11 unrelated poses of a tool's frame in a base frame.
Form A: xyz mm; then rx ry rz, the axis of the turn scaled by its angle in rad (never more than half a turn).
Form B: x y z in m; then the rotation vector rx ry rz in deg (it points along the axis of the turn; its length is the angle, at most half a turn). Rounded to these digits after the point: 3 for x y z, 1 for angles.
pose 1, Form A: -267 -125 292 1.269 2.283 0.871
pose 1, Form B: -0.267 -0.125 0.292 72.7 130.8 49.9
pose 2, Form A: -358 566 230 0.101 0.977 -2.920
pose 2, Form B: -0.358 0.566 0.230 5.8 56.0 -167.3
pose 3, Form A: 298 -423 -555 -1.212 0.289 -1.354
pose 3, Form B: 0.298 -0.423 -0.555 -69.4 16.6 -77.6
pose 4, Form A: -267 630 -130 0.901 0.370 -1.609
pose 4, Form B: -0.267 0.630 -0.130 51.6 21.2 -92.2
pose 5, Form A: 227 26 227 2.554 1.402 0.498
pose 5, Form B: 0.227 0.026 0.227 146.3 80.3 28.5
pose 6, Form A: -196 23 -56 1.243 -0.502 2.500
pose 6, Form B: -0.196 0.023 -0.056 71.2 -28.8 143.2
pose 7, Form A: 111 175 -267 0.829 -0.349 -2.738
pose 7, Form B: 0.111 0.175 -0.267 47.5 -20.0 -156.9
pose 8, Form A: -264 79 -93 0.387 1.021 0.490
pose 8, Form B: -0.264 0.079 -0.093 22.2 58.5 28.1
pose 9, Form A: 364 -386 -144 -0.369 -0.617 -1.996
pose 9, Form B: 0.364 -0.386 -0.144 -21.1 -35.4 -114.4
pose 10, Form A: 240 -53 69 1.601 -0.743 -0.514
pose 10, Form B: 0.240 -0.053 0.069 91.7 -42.6 -29.5
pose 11, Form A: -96 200 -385 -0.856 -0.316 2.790
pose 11, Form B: -0.096 0.200 -0.385 -49.0 -18.1 159.9
